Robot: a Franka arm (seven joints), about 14 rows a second.
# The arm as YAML. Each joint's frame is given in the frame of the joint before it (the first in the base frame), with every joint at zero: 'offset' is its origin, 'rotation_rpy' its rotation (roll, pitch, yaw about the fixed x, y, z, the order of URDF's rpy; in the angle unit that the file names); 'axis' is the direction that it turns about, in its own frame. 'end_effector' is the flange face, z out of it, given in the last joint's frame.
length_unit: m
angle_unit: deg
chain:
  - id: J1
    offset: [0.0, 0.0, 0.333]
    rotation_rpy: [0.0, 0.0, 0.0]
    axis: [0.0, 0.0, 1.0]
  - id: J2
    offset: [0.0, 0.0, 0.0]
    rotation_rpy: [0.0, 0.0, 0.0]
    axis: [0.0, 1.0, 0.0]
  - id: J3
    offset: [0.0, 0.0, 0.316]
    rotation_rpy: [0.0, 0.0, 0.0]
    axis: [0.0, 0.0, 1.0]
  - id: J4
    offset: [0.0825, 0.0, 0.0]
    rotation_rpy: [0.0, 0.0, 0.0]
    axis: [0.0, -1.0, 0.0]
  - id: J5
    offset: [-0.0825, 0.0, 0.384]
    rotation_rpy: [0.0, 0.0, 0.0]
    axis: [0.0, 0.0, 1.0]
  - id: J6
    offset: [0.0, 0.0, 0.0]
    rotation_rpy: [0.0, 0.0, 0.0]
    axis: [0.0, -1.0, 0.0]
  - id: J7
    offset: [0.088, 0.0, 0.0]
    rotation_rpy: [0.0, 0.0, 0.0]
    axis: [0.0, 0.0, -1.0]
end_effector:
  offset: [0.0, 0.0, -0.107]
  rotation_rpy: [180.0, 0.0, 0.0]
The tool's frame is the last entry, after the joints.
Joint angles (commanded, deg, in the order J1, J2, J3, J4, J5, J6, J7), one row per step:
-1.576 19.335 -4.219 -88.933 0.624 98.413 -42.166
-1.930 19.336 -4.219 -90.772 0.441 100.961 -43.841
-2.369 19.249 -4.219 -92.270 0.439 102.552 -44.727
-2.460 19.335 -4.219 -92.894 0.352 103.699 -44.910
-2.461 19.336 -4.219 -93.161 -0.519 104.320 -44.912
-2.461 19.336 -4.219 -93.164 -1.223 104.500 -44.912
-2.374 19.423 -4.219 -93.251 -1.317 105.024 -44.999
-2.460 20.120 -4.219 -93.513 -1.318 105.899 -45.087
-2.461 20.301 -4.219 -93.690 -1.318 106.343 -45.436
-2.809 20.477 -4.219 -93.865 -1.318 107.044 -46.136
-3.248 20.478 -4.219 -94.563 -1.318 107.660 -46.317
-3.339 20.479 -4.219 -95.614 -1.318 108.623 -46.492
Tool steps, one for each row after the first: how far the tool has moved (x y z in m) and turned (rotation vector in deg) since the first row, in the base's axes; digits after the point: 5 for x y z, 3 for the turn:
-0.00049 -0.00455 -0.01166 0.026 -0.688 1.353
-0.00250 -0.00955 -0.02072 0.146 -0.868 1.780
-0.00214 -0.01084 -0.02525 0.031 -1.290 1.909
-0.00188 -0.01217 -0.02658 -0.808 -1.528 2.259
-0.00163 -0.01320 -0.02634 -1.471 -1.613 2.543
-0.00062 -0.01244 -0.02734 -1.590 -1.948 2.771
0.00112 -0.01352 -0.03613 -1.607 -1.858 2.808
0.00165 -0.01358 -0.03900 -1.573 -1.937 3.167
0.00224 -0.01756 -0.04148 -1.527 -2.268 3.535
0.00043 -0.02241 -0.04627 -1.490 -2.178 3.287
-0.00155 -0.02332 -0.05340 -1.441 -2.087 3.387

